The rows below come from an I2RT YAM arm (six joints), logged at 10 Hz.
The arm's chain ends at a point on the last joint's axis. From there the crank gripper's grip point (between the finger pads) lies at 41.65 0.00 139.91 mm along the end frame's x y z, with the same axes.
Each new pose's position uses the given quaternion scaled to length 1; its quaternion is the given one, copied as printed.
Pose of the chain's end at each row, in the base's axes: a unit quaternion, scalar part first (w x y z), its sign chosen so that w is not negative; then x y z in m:
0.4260 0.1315 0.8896 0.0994 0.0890 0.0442 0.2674
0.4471 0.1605 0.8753 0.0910 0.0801 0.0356 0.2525
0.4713 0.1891 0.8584 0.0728 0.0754 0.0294 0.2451
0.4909 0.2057 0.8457 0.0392 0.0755 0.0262 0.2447
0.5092 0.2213 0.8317 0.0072 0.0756 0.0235 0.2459
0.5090 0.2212 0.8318 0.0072 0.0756 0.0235 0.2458
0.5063 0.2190 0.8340 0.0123 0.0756 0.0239 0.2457
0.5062 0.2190 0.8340 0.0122 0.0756 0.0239 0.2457
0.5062 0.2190 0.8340 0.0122 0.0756 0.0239 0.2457
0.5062 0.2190 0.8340 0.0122 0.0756 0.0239 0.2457
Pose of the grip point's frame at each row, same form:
0.4260 0.1315 0.8896 0.0994 0.1736 0.0665 0.1506
0.4471 0.1605 0.8753 0.0910 0.1708 0.0529 0.1395
0.4713 0.1891 0.8584 0.0728 0.1723 0.0383 0.1363
0.4909 0.2057 0.8457 0.0392 0.1759 0.0233 0.1387
0.5092 0.2213 0.8317 0.0072 0.1786 0.0093 0.1434
0.5090 0.2212 0.8318 0.0072 0.1785 0.0093 0.1433
0.5063 0.2190 0.8340 0.0123 0.1782 0.0115 0.1426
0.5062 0.2190 0.8340 0.0122 0.1782 0.0115 0.1426
0.5062 0.2190 0.8340 0.0122 0.1782 0.0115 0.1426
0.5062 0.2190 0.8340 0.0122 0.1782 0.0115 0.1426

